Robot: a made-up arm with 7 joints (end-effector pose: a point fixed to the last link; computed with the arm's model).
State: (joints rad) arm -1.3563 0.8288 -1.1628 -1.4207 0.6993 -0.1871 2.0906
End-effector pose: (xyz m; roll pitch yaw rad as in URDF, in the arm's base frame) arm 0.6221 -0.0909 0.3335 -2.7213 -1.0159 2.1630
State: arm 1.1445 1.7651 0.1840 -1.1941 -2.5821 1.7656 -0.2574
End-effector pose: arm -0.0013 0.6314 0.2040 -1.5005 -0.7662 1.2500
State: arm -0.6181 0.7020 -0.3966 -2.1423 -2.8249 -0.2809 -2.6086
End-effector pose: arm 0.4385 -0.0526 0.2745 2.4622 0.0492 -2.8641
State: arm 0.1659 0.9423 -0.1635 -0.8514 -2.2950 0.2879 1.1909
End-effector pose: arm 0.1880 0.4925 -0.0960 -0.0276 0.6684 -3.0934
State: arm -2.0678 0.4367 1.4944 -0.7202 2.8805 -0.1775 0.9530
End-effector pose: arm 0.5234 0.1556 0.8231 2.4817 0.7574 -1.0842
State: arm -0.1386 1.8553 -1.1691 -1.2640 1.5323 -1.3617 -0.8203
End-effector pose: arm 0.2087 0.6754 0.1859 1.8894 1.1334 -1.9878
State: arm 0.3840 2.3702 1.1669 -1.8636 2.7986 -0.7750 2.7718
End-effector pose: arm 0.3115 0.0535 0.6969 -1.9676 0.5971 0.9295
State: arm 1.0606 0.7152 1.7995 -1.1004 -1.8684 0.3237 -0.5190
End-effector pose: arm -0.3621 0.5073 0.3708 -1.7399 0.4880 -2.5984
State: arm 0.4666 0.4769 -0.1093 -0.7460 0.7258 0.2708 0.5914
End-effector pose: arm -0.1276 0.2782 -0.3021 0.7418 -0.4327 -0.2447
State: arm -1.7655 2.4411 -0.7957 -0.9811 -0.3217 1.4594 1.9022
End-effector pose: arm -0.0841 0.5383 0.7525 -2.3719 -1.1956 -0.8112
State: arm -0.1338 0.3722 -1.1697 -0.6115 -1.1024 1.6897 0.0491
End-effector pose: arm 0.1639 0.0321 -0.2962 -0.9503 0.7660 2.8077
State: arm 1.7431 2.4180 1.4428 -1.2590 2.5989 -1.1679 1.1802
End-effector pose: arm 0.5201 0.3570 0.2825 -2.0607 -0.3598 -3.1320
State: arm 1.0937 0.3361 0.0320 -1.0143 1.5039 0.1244 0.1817
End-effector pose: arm -0.4324 0.1373 -0.1830 0.7735 -0.4510 0.3436
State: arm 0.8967 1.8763 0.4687 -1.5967 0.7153 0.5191 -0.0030
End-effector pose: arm 0.2730 0.5172 0.3288 0.9034 0.5259 -1.9889
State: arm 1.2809 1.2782 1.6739 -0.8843 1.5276 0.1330 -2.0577
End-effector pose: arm -0.2312 0.6529 0.5327 0.8546 1.4881 -1.4813
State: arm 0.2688 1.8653 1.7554 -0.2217 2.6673 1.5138 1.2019
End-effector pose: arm 0.0113 0.6843 0.5472 -2.2025 -0.1167 1.8725
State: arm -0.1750 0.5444 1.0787 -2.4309 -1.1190 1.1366 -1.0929
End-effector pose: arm 0.1537 0.2156 0.3621 2.2232 1.0415 0.4718
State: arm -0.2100 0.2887 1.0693 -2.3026 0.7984 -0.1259 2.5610
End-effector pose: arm 0.2255 0.2703 0.2949 -2.2777 0.7080 2.2900
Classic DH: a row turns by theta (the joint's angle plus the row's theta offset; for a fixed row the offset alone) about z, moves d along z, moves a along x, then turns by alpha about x. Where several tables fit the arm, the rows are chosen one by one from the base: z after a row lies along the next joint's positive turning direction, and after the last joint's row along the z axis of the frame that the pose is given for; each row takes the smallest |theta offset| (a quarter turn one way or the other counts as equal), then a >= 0, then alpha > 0; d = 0 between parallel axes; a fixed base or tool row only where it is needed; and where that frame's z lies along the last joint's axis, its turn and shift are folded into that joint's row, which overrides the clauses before.
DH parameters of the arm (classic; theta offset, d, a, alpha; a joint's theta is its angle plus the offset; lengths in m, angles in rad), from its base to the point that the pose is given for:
base (fixed): 0 0.3618 -0.002 -1.2217
joint 1: 1.5708 0.021 0.0213 1.5708
joint 2: 1.2217 0.027 -0.027 -1.5708
joint 3: -1.5708 -0.379 0.02 -1.5708
joint 4: 0 -0.017 -0.034 1.5708
joint 5: 0 -0.357 0.017 -1.5708
joint 6: 0 0.02 -0.026 1.5708
joint 7: 1.2067 -0.0324 0.0091 -0.6405
tool (fixed): -2.3634 0.0541 0 0

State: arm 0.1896 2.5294 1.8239 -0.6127 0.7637 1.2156 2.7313
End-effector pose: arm 0.0749 0.2666 0.9916 -1.4242 0.0317 2.6789
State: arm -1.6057 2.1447 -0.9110 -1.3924 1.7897 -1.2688 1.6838
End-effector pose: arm 0.2550 0.4364 0.8050 -3.0130 0.8311 2.7026
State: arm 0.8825 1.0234 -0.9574 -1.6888 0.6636 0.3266 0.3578
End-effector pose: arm -0.2896 0.2042 -0.1171 0.0220 -0.6198 -0.9887
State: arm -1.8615 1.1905 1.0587 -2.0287 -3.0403 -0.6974 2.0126
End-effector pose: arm -0.0955 0.2987 0.6695 -2.9553 -0.4437 -0.4046
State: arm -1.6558 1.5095 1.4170 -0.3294 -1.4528 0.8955 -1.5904
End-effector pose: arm 0.1887 0.6323 0.6974 0.8238 0.5991 -1.3360
